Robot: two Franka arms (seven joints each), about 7 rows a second.
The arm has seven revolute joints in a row. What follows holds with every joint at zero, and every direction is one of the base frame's. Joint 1 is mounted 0.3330 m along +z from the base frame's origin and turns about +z. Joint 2 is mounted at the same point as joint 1 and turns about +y. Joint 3 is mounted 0.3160 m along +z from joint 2 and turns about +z. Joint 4 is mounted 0.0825 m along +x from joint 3 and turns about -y. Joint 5 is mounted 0.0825 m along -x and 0.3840 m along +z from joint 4 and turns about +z. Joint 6 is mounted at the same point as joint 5 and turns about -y. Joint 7 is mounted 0.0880 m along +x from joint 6 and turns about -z. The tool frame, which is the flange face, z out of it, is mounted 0.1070 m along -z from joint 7; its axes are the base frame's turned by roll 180.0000, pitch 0.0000 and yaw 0.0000 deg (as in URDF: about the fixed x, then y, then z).
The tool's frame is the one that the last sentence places.
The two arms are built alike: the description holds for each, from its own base.
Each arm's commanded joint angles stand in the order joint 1, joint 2, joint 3, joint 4, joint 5, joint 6, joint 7.
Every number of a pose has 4 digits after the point.
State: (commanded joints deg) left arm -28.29 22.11 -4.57 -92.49 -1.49 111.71 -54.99; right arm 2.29 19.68 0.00 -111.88 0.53 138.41 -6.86
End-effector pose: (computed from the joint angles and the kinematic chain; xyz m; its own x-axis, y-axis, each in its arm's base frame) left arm 0.5577 -0.3553 0.3993 0.9179 0.3902 -0.0724 0.3905 -0.9205 -0.0099; right arm 0.6258 0.0251 0.3140 0.9812 0.1519 0.1192 0.1521 -0.9883 0.0074
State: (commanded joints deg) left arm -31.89 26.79 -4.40 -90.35 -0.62 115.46 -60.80; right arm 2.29 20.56 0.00 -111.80 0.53 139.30 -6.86
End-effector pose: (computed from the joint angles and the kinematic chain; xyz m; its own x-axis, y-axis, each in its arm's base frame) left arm 0.5519 -0.3976 0.3674 0.9033 0.4257 -0.0524 0.4261 -0.9047 -0.0031; right arm 0.6273 0.0251 0.3065 0.9810 0.1518 0.1208 0.1520 -0.9884 0.0076
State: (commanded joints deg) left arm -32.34 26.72 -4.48 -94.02 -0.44 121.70 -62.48; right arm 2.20 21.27 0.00 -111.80 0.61 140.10 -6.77
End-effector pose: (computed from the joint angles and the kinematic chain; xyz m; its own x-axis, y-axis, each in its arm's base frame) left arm 0.5460 -0.4015 0.3481 0.8957 0.4437 -0.0288 0.4445 -0.8951 0.0351; right arm 0.6283 0.0242 0.3002 0.9814 0.1476 0.1224 0.1478 -0.9890 0.0067
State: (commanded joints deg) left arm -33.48 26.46 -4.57 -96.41 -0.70 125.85 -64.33; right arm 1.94 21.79 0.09 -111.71 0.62 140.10 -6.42
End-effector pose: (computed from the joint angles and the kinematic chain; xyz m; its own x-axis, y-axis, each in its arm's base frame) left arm 0.5352 -0.4120 0.3386 0.8895 0.4566 -0.0183 0.4567 -0.8871 0.0675; right arm 0.6286 0.0222 0.2951 0.9837 0.1383 0.1151 0.1387 -0.9903 0.0045
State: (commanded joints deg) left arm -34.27 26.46 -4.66 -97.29 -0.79 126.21 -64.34; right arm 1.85 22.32 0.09 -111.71 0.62 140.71 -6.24
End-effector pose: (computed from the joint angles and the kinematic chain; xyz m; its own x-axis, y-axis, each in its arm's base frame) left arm 0.5262 -0.4184 0.3322 0.8958 0.4438 -0.0240 0.4444 -0.8938 0.0602; right arm 0.6292 0.0213 0.2904 0.9842 0.1336 0.1165 0.1340 -0.9910 0.0043
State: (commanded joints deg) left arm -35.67 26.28 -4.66 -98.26 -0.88 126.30 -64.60; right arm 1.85 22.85 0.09 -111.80 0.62 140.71 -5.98
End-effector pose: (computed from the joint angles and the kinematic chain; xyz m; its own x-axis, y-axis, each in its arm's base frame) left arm 0.5125 -0.4288 0.3267 0.9040 0.4264 -0.0304 0.4274 -0.9027 0.0494; right arm 0.6283 0.0212 0.2839 0.9860 0.1291 0.1058 0.1296 -0.9916 0.0027
